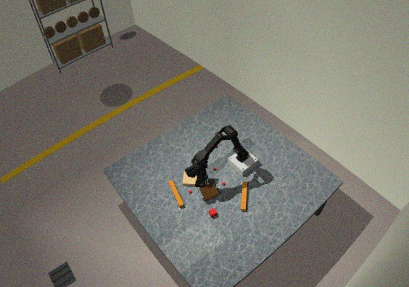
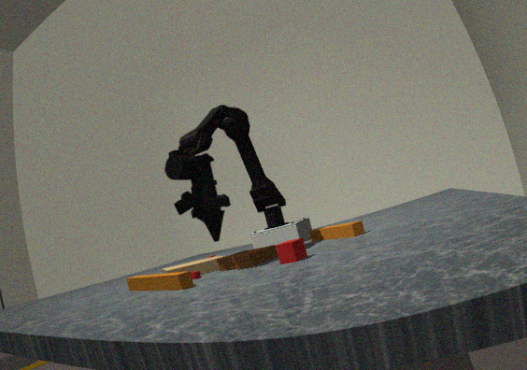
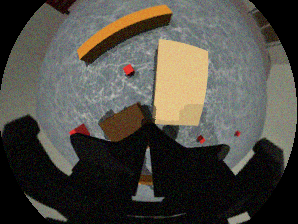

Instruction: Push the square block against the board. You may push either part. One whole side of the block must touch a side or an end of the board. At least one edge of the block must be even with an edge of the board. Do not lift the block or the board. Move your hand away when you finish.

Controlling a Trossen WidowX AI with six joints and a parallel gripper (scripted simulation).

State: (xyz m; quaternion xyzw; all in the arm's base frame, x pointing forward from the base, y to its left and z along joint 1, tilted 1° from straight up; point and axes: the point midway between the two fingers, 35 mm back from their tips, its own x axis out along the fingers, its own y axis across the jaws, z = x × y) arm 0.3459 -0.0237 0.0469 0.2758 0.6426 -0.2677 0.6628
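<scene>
My gripper tip is 1 cm past the square block, 7 cm to the right of it and 6 cm above it. Round my gripper tip: board (1 cm ahead, 8 cm to the right, 6 cm below); then red cube (8 cm ahead, 21 cm to the left, 5 cm below).
</scene>
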